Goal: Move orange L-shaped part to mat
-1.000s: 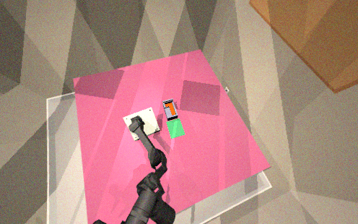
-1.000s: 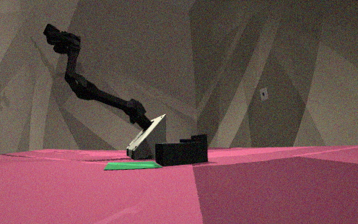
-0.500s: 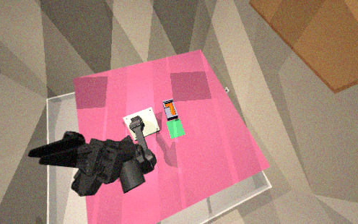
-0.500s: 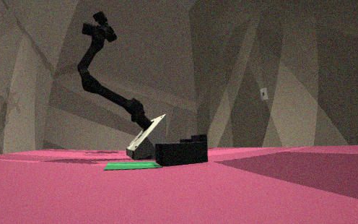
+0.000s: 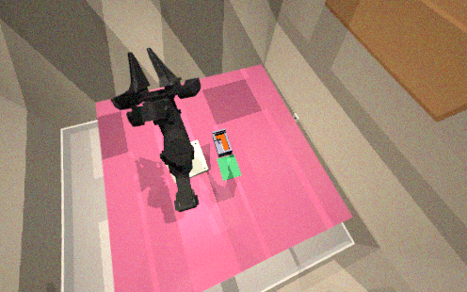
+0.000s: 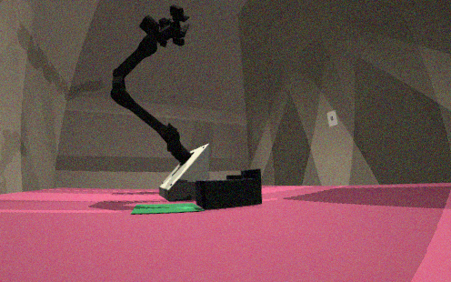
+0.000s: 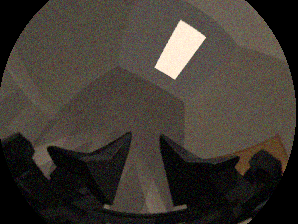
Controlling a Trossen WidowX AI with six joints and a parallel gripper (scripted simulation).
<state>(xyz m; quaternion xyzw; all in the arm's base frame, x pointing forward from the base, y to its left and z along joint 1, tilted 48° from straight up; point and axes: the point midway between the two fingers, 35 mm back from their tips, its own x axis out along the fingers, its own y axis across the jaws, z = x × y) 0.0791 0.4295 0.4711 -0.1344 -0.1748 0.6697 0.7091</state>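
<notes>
Now: gripper tip 21 cm short of the orange L-shaped part, 8 cm to the right of it and 76 cm above it. From my gripper tip the other things lie so: green mat 19 cm ahead, 9 cm to the right, 82 cm below.
</notes>
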